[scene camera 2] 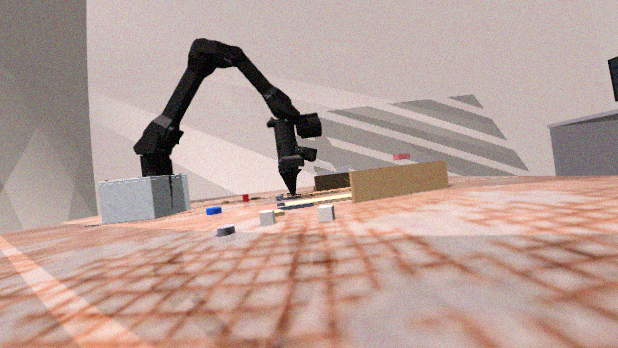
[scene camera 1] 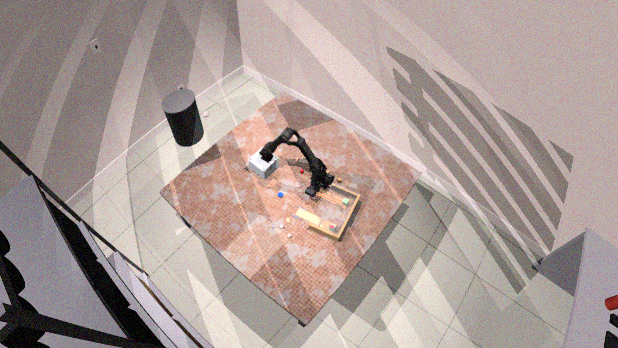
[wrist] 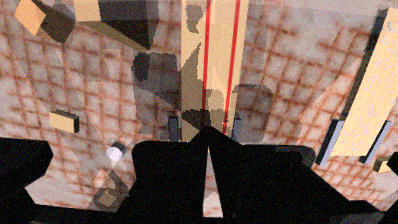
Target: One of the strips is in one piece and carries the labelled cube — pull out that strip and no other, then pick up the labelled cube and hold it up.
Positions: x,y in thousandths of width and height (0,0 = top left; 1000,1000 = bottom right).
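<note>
What I see here is my gripper (scene camera 2: 475,562), and the wrist view (wrist: 521,583) shows that same gripper too.
</note>
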